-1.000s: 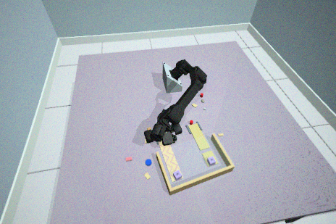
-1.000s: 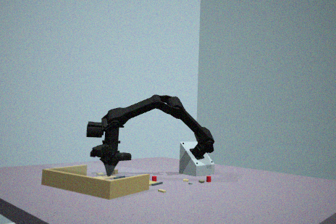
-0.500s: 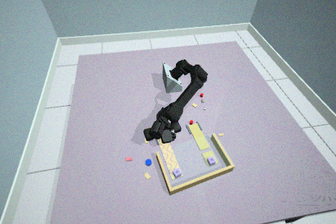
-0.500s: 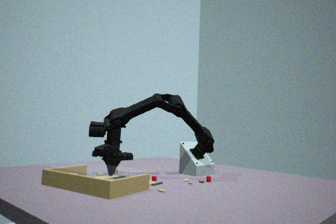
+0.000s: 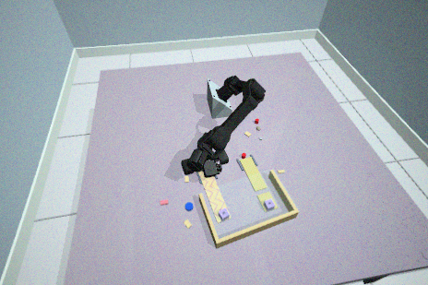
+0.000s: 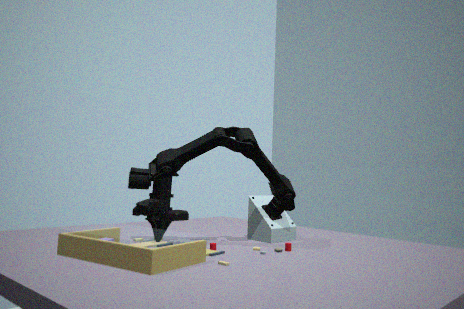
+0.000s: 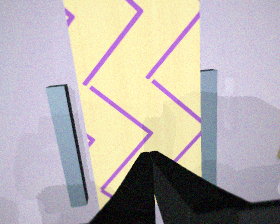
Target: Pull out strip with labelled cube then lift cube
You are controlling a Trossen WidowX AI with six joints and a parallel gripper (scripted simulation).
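The zigzag strip is 9 cm ahead of my gripper tip and 1 cm to the left of it. Also, from my gripper tip: pink block: 9 cm ahead, 19 cm to the right; blue disc: 13 cm ahead, 10 cm to the right.
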